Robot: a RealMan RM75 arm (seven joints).
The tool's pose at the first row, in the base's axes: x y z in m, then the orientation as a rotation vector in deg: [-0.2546, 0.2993, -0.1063, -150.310, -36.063, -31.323]
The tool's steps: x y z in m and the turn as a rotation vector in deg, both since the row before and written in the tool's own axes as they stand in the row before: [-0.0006, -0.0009, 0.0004, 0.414, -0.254, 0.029]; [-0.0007, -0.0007, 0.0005, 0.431, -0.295, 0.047]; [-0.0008, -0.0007, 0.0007, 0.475, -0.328, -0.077]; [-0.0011, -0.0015, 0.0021, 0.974, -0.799, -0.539]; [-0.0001, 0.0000, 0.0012, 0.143, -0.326, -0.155]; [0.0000, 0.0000, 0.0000, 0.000, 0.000, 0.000]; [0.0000, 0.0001, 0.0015, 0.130, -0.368, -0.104]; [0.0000, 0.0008, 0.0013, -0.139, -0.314, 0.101]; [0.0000, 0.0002, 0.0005, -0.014, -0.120, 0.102]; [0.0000, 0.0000, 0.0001, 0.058, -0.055, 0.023]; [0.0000, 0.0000, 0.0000, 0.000, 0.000, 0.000]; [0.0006, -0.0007, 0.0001, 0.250, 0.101, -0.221]
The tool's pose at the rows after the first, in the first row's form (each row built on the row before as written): [-0.2554, 0.3000, -0.1067, -150.038, -36.150, -30.803]; [-0.2562, 0.3006, -0.1072, -149.769, -36.226, -30.219]; [-0.2570, 0.3012, -0.1079, -149.448, -36.482, -29.612]; [-0.2581, 0.3030, -0.1097, -148.762, -37.550, -28.327]; [-0.2579, 0.3035, -0.1108, -148.730, -37.876, -27.898]; [-0.2579, 0.3035, -0.1108, -148.730, -37.876, -27.898]; [-0.2575, 0.3041, -0.1121, -148.736, -38.146, -27.405]; [-0.2568, 0.3041, -0.1135, -149.014, -38.106, -27.038]; [-0.2566, 0.3042, -0.1140, -149.097, -38.009, -26.860]; [-0.2566, 0.3042, -0.1141, -149.070, -38.000, -26.757]; [-0.2566, 0.3042, -0.1141, -149.070, -38.000, -26.757]; [-0.2564, 0.3050, -0.1137, -148.748, -38.277, -26.841]
